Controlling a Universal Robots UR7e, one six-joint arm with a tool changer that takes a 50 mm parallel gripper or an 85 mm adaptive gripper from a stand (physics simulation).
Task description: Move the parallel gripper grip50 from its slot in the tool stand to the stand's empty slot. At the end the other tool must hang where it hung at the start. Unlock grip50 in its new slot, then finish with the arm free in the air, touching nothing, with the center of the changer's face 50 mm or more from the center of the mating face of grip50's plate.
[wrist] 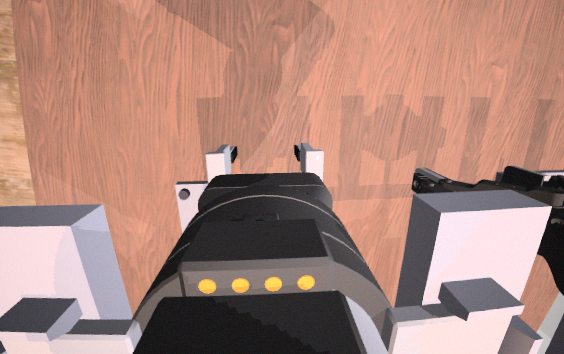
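Frame: origin at the arm's base, x back, y up, z left, level; millimetres.
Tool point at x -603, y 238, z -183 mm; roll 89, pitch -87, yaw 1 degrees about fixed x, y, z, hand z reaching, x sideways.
Note:
A point is followed by its place in that frame.
The parallel gripper grip50 point(265, 152) hangs between two pale uprights of the tool stand point(482, 250) @(x -565, y 219, z -131 mm). Its dark round body is in the middle of the wrist view, with four yellow contacts on a grey block facing the camera. Its two pale fingers with black pads stand apart, open, with bare table showing between them. The black block of the changer point(250, 325) fills the bottom middle and hides most of grip50's plate. I cannot tell whether the changer's face touches the plate or is locked. Side parts of the plate lie between the stand's uprights and small blocks.
The other tool, a black adaptive gripper point(442, 184), hangs at the right edge, partly hidden by the right upright. A pale plate with a dark round spot point(190, 210) @(x -680, y -51, z -282 mm) shows low at the left of grip50. Shadows of the arm and stand fall on the wooden table point(125, 100) @(x -541, y -63, z -359 mm).

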